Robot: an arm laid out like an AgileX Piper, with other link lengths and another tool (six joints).
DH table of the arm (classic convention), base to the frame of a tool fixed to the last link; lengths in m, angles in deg. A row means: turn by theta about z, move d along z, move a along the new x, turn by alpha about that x. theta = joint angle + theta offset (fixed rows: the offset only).
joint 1: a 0; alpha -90; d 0.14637; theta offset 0
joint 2: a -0.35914; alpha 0; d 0; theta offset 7.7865
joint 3: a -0.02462; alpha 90; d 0; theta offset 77.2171
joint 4: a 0; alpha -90; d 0.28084; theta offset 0
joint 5: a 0; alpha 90; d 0; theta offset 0
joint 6: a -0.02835; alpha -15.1; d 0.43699; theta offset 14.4
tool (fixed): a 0; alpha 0; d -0.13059; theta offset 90
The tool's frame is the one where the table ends.
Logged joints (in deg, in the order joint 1, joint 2, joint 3, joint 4, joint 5, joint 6), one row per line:
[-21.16, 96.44, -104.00, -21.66, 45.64, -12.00]
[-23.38, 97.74, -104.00, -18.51, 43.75, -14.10]
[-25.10, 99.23, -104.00, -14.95, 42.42, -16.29]
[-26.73, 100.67, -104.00, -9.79, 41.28, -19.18]
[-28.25, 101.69, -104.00, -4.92, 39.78, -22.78]
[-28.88, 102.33, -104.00, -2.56, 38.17, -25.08]
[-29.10, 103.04, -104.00, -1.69, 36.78, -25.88]
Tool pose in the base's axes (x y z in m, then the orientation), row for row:
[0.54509, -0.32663, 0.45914, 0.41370, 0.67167, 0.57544, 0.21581]
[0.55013, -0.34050, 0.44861, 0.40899, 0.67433, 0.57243, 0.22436]
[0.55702, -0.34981, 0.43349, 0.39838, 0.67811, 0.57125, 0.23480]
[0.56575, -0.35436, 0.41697, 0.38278, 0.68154, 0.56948, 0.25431]
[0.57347, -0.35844, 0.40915, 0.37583, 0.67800, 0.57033, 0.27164]
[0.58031, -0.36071, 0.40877, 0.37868, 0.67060, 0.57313, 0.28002]
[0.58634, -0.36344, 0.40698, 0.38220, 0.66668, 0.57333, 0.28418]
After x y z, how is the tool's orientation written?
As a quaternion, w x y z.
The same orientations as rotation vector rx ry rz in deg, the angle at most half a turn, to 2 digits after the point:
[96.74, 82.88, 31.08]
[97.33, 82.63, 32.38]
[98.36, 82.86, 34.06]
[99.58, 83.21, 37.16]
[99.39, 83.61, 39.82]
[98.18, 83.91, 40.99]
[97.44, 83.80, 41.53]

